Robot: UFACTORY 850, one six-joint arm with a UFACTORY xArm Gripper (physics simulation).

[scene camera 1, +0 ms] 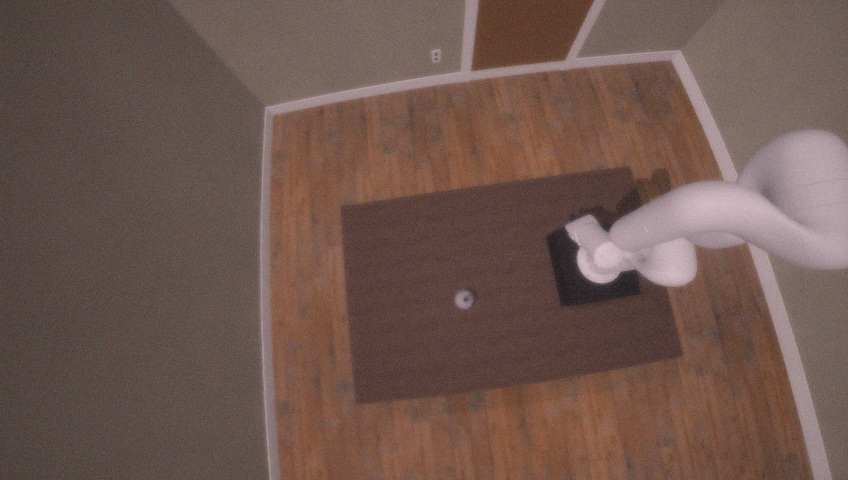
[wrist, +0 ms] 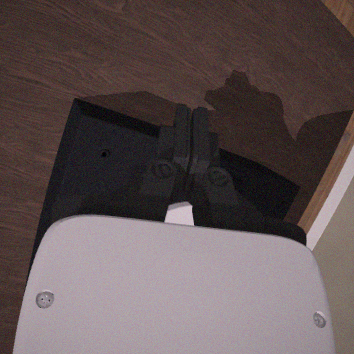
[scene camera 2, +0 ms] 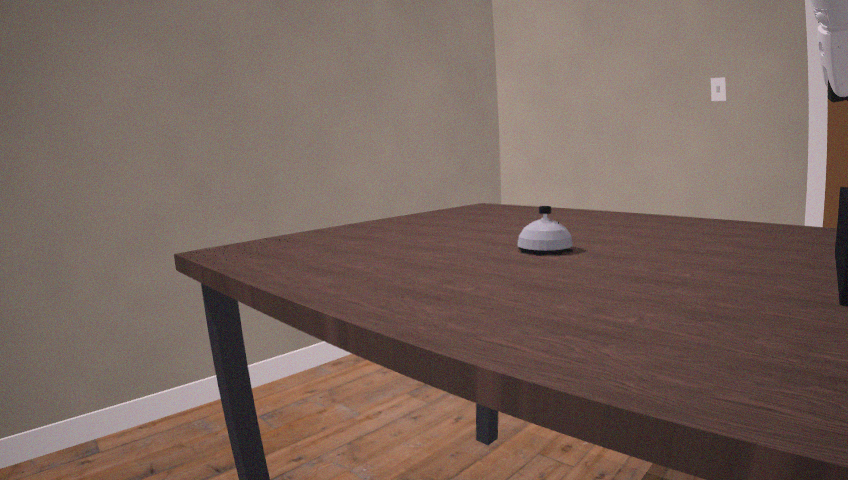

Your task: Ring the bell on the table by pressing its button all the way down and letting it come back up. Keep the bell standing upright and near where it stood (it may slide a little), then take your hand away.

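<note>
A silver dome bell (scene camera 1: 464, 299) (scene camera 2: 544, 236) with a black button (scene camera 2: 545, 209) on top stands upright on the brown wooden table (scene camera 1: 404, 249) (scene camera 2: 416, 285). The button stands raised above the dome. My gripper (wrist: 186, 125) is shut, its two black fingers side by side with nothing between them. It hangs above the table near the black box, well to the right of the bell in the scene camera 1 view. The bell does not show in the wrist view. In the scene camera 2 view, part of the arm shows at the top right edge.
A black open box (scene camera 1: 568, 285) (scene camera 2: 842, 249) (wrist: 115, 165) stands on the table under the arm (scene camera 1: 702, 208). The arm reaches in from the right in the scene camera 1 view. Its shadow lies on the table beside the box. Walls surround the wooden floor (scene camera 1: 505, 124).
</note>
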